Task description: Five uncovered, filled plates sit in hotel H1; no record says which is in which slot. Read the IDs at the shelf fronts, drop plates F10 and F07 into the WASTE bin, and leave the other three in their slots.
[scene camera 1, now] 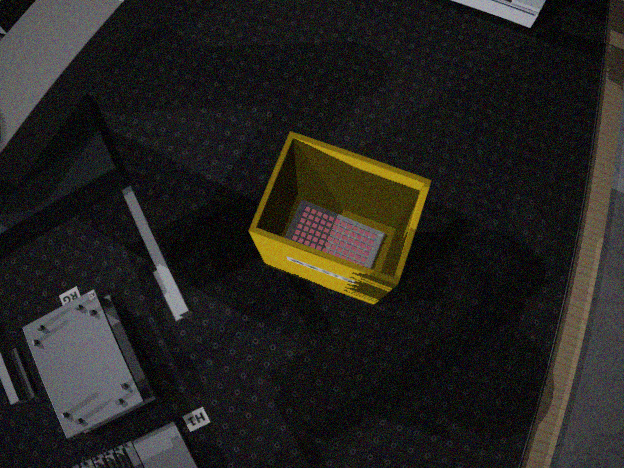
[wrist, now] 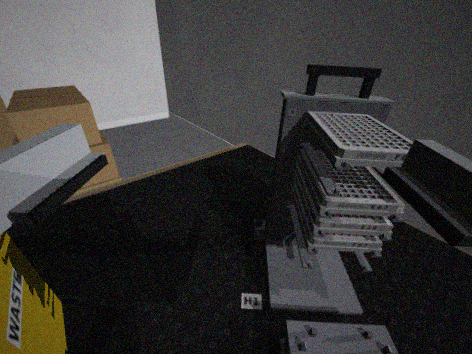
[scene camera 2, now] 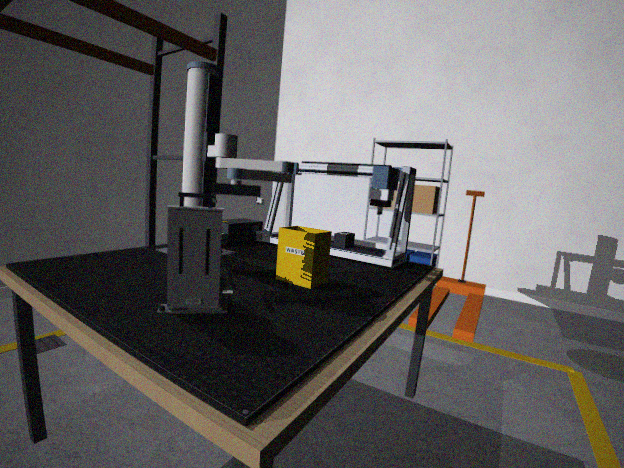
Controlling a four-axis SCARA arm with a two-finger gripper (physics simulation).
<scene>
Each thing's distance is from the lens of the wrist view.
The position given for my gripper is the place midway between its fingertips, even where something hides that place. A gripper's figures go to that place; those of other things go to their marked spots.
my gripper [wrist: 244, 150]: 0.10 m
hotel base [wrist: 326, 288]: 0.41 m
</scene>
